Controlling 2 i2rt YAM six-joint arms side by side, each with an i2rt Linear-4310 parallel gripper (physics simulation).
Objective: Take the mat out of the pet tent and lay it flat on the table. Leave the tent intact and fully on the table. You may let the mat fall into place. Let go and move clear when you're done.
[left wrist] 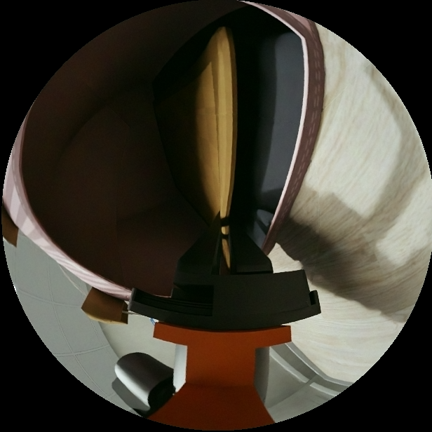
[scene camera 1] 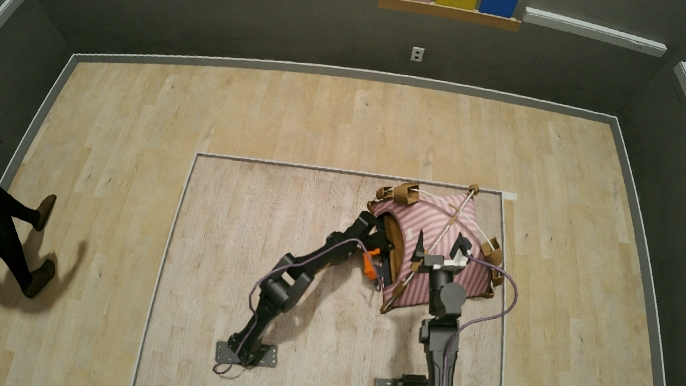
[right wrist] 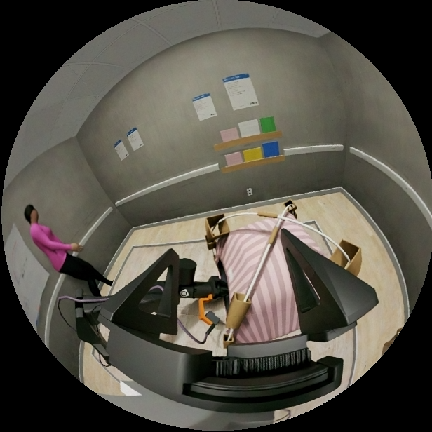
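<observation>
The pink striped tent stands at the right of the table in the scene view, its round opening facing left. The mat is tan and inside the tent. In the left wrist view it stands up edgewise over the tent's dark grey floor. My left gripper is inside the opening, shut on the mat's near edge, which passes between its fingers. My right gripper is wide open and empty, above the tent. The mat's far part is hidden inside.
White poles cross over the tent, with brown corner pieces such as this one. The tent's right side is near the table's right edge. The orange part of the left wrist is close to the opening's lower rim.
</observation>
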